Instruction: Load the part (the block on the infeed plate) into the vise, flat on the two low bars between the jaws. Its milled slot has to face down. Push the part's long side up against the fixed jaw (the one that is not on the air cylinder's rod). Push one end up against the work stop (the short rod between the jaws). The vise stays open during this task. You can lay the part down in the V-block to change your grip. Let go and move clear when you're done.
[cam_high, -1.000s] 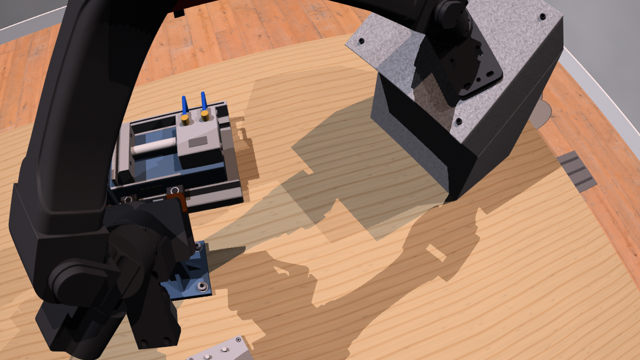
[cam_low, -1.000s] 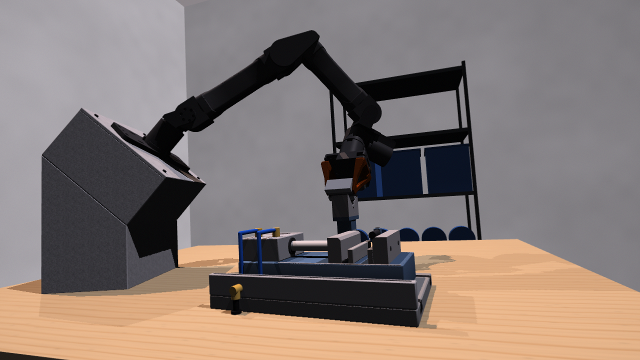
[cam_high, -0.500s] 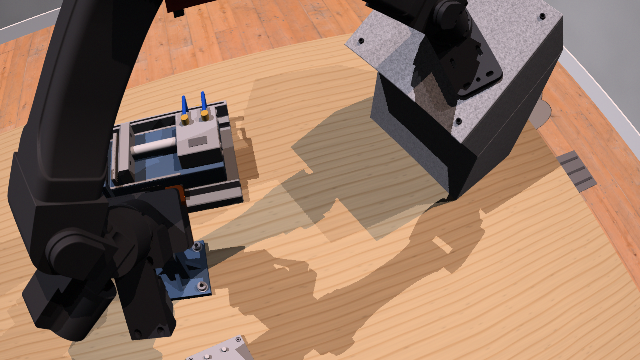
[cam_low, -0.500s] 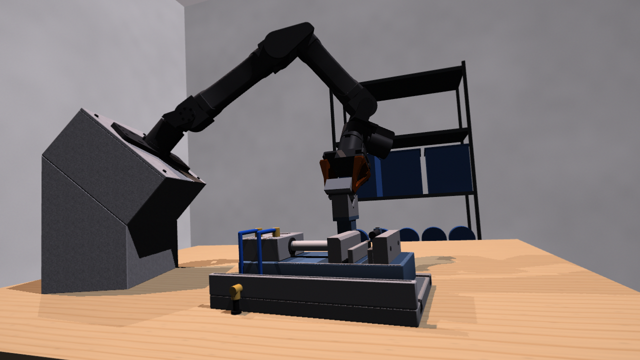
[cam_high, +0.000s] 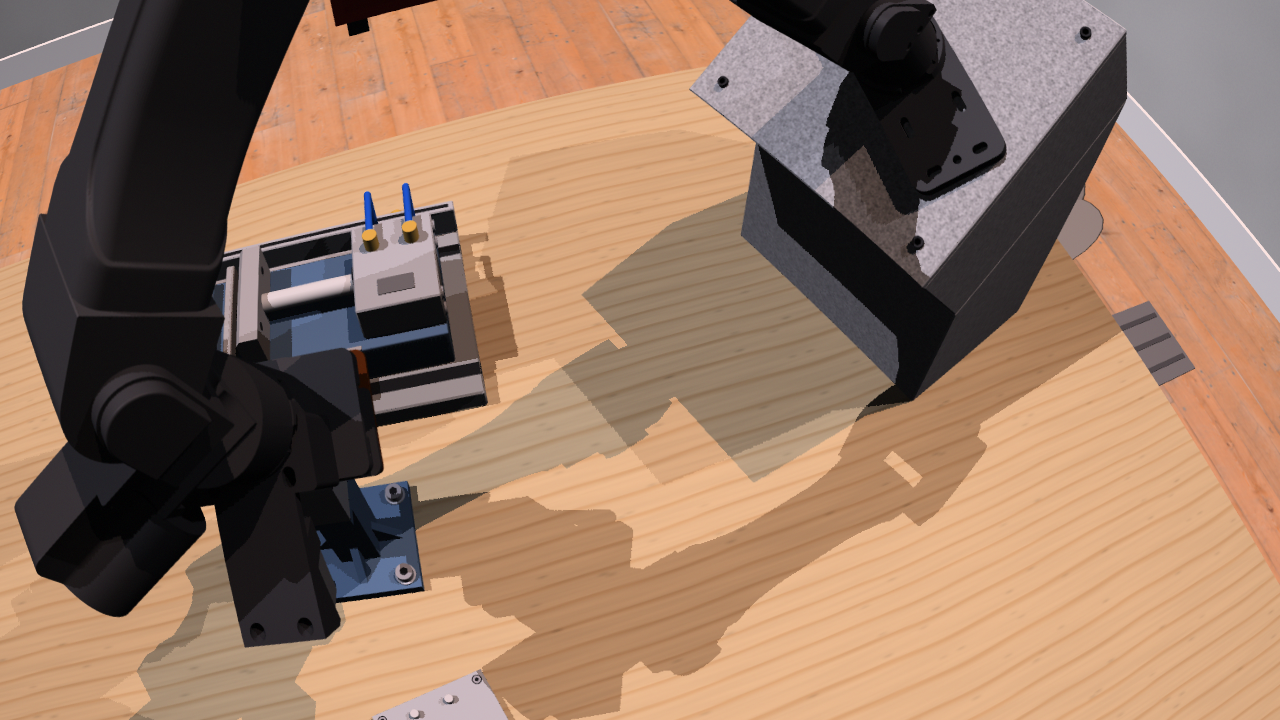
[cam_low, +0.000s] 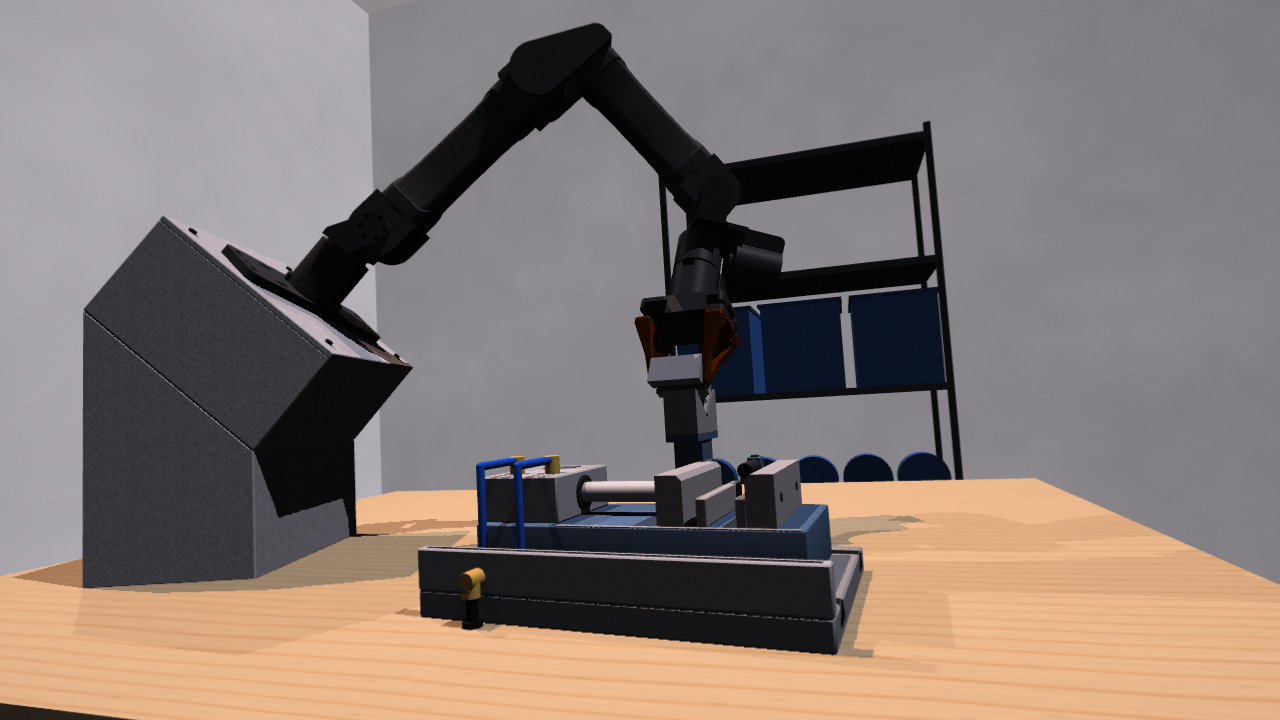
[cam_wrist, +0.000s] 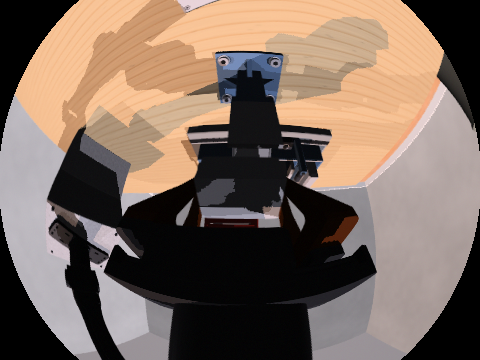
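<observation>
My gripper is now right at the grey part. Round my hand: moving jaw 180 mm to the right, 100 mm below, 100 mm ahead; then cylinder rod 190 mm to the right, 100 mm below, 40 mm ahead; then work stop rod 130 mm to the right, 130 mm ahead, 90 mm below.
</observation>
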